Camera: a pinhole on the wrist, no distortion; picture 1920 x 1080 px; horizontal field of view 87.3 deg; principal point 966.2 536.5 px. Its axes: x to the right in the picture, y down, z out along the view. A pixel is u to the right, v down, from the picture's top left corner.
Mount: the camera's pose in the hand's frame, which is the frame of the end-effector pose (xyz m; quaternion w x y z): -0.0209 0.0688 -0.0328 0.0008 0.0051 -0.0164 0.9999
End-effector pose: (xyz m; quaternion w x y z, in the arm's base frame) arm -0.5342 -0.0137 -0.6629 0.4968 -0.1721 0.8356 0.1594
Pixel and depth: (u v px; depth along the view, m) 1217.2 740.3 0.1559
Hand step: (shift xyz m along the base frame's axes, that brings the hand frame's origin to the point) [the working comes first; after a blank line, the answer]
In the camera's frame: 0.0389 0.0316 0.1559

0.1066 0.0897 -0.0011
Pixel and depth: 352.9 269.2 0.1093
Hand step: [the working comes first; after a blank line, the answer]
In the camera's frame: -0.0666 -0.0290 0.1093

-0.0035 0.1113 -0.0675
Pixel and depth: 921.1 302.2 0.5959
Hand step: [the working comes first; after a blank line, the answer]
In the camera's frame: -0.0267 -0.1387 0.5959

0.3504 0.4136 -0.2511
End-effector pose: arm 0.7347 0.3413 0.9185 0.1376 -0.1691 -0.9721 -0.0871
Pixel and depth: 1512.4 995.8 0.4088
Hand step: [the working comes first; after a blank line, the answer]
In the camera's frame: 0.2219 0.1866 0.4088

0.0816 -0.1138 -0.4392
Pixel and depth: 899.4 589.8 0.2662
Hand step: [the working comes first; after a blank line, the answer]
In the camera's frame: -0.0177 0.0141 0.2662

-0.0387 0.0927 -0.2148
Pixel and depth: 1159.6 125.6 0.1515
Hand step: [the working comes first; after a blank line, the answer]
In the camera's frame: 0.0291 -0.0619 0.1515

0.0593 0.1280 -0.1134
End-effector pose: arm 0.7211 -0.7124 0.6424 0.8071 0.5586 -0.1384 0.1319
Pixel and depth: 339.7 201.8 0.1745
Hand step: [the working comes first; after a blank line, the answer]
In the camera's frame: -0.1086 -0.0580 0.1745

0.0278 -0.0871 0.1859
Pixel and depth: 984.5 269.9 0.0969
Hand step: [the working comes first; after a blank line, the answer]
In the camera's frame: 0.0018 -0.0257 0.0969

-0.0585 -0.0310 0.0929
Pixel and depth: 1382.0 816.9 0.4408
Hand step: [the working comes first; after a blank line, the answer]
In the camera's frame: 0.1821 0.1228 0.4408

-0.1900 -0.4153 0.0043
